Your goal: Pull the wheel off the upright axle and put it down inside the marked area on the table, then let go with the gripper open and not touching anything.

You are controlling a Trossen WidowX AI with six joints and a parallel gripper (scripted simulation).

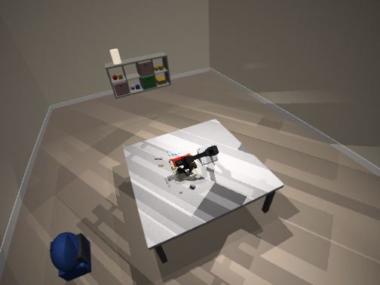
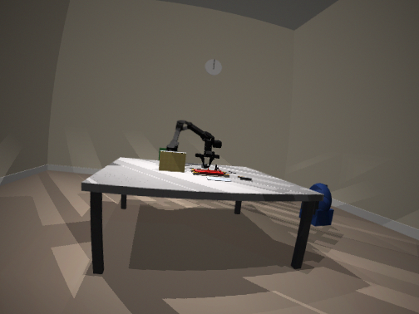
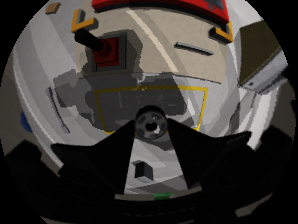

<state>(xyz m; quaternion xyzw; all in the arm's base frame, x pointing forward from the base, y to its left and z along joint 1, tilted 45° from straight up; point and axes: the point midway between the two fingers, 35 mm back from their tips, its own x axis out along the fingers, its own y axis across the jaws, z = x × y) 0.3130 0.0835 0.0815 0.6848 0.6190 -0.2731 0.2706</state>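
My gripper tip is right at the grey wheel. The rest, counted from my gripper tip: beige base plate (19 cm to the right, 2 cm below, 2 cm behind).
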